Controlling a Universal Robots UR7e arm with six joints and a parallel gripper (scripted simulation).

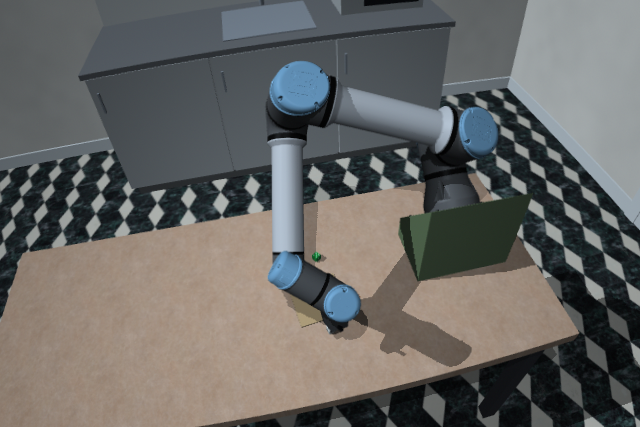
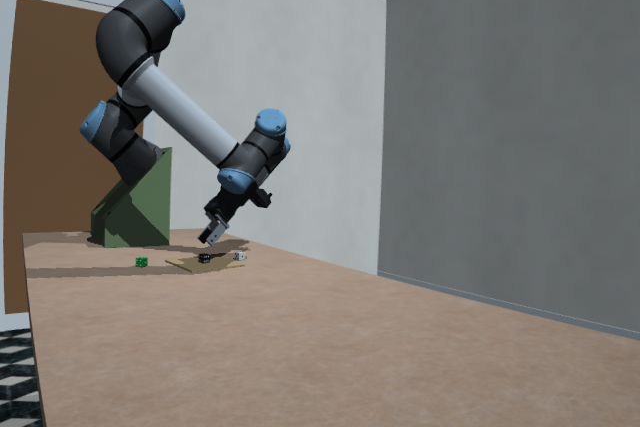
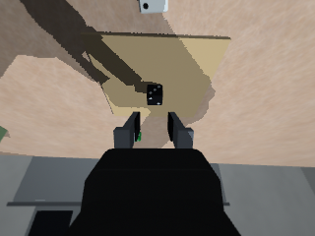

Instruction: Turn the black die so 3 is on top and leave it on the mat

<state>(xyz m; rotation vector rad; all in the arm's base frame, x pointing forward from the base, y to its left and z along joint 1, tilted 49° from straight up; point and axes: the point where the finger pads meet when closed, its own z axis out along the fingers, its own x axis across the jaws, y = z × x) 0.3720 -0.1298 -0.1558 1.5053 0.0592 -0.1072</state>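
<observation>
Right now my hand is 1 cm to the left of the black die and 5 cm above it. The rest, counted from my hand: green die: 3 cm behind, 16 cm to the right, 6 cm below; tan mat: 1 cm to the right, 6 cm below; white die: 1 cm behind, 9 cm to the left, 6 cm below.
</observation>
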